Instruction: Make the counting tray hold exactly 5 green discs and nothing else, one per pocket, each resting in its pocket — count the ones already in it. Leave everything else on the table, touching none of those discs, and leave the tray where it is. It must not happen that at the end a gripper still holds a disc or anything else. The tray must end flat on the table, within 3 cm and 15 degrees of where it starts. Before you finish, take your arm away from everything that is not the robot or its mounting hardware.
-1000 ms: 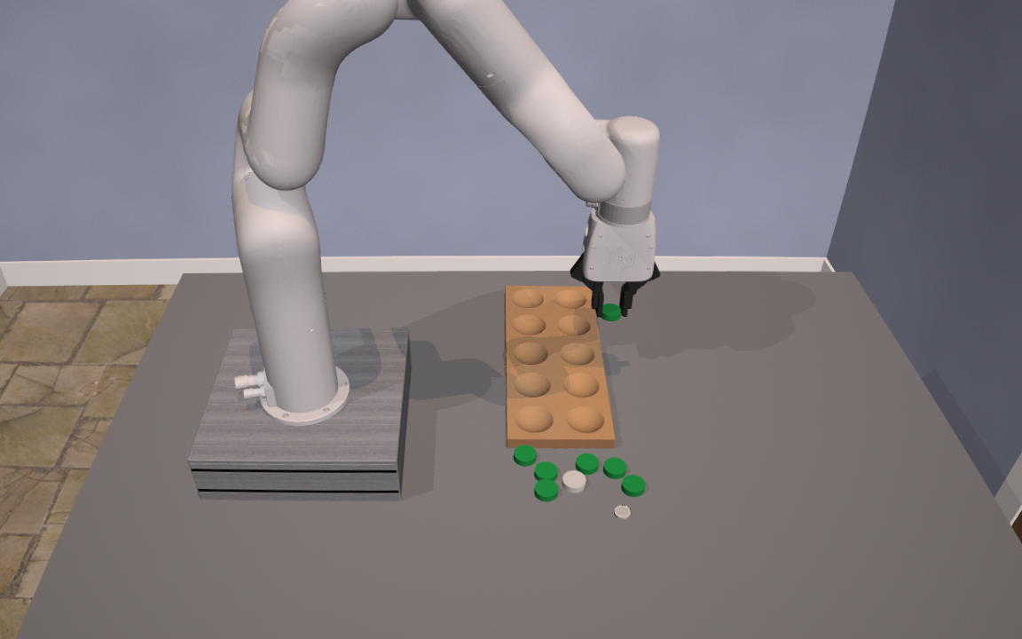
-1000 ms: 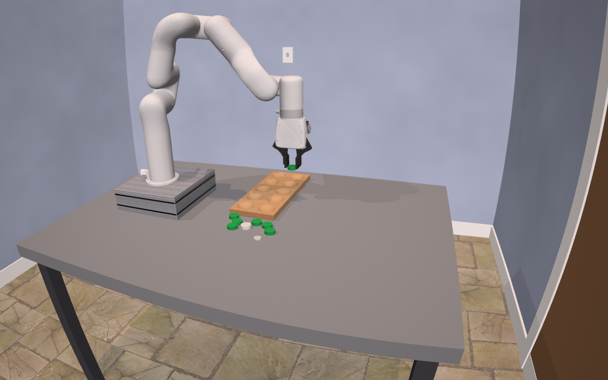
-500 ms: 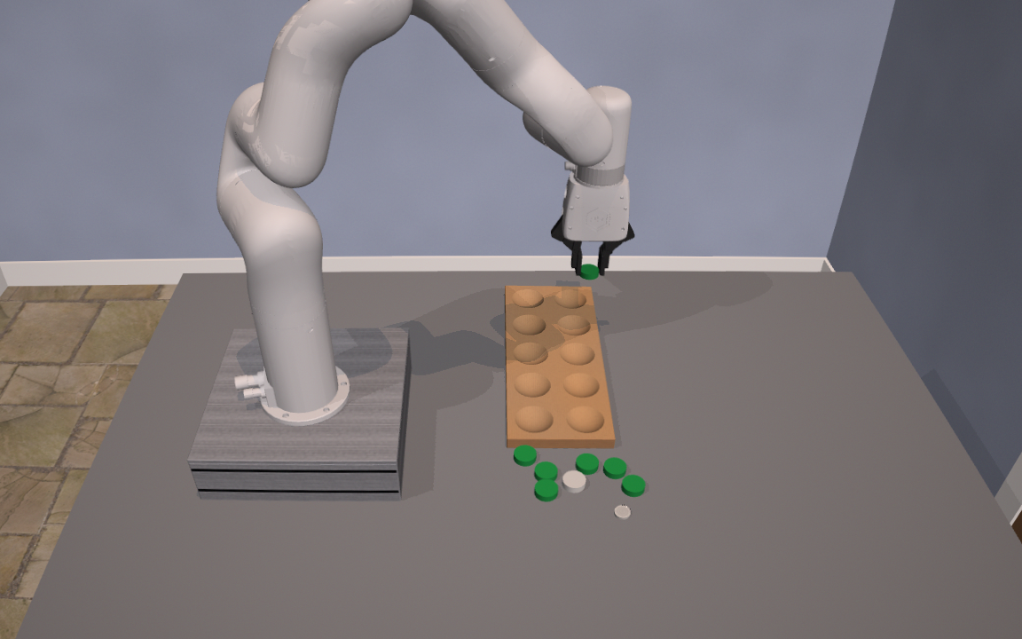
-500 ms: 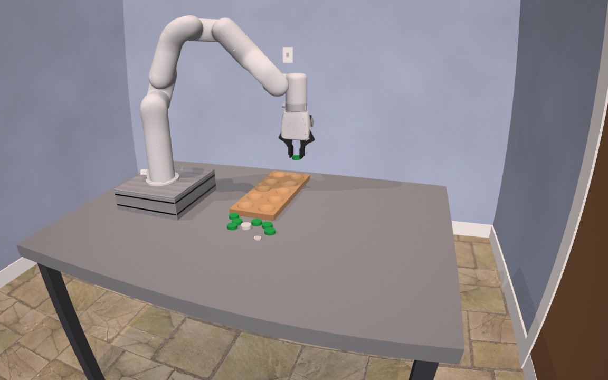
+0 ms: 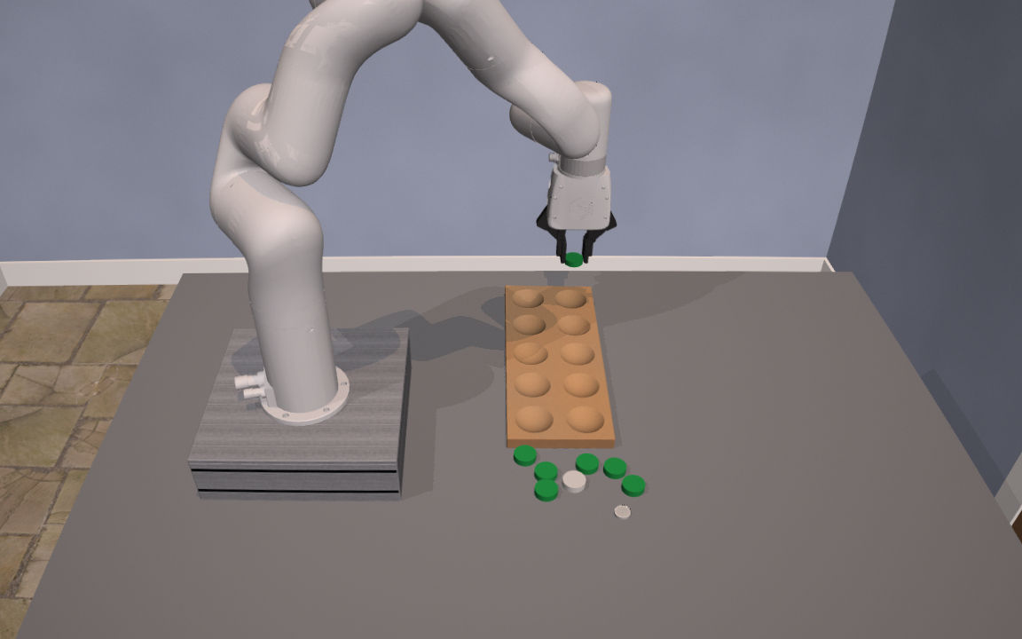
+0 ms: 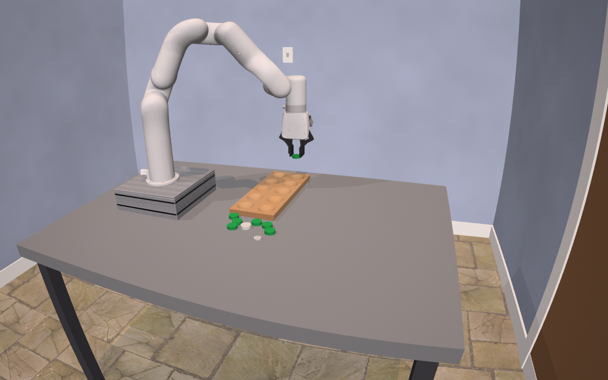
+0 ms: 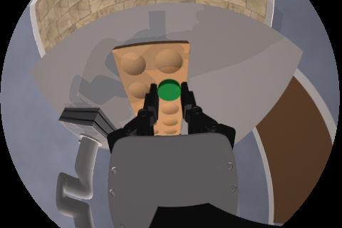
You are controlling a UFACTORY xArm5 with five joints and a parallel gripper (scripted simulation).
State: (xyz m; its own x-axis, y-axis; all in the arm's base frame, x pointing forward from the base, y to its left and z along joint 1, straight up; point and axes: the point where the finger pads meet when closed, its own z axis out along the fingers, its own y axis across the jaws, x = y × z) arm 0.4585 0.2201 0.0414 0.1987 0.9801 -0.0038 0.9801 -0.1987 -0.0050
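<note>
My gripper is now 45 cm to the left of the smaller white disc, 12 cm above it and 7 cm past it. From my hand the other things lie so: wooden counting tray 14 cm to the right, 11 cm below, 7 cm behind.
</note>
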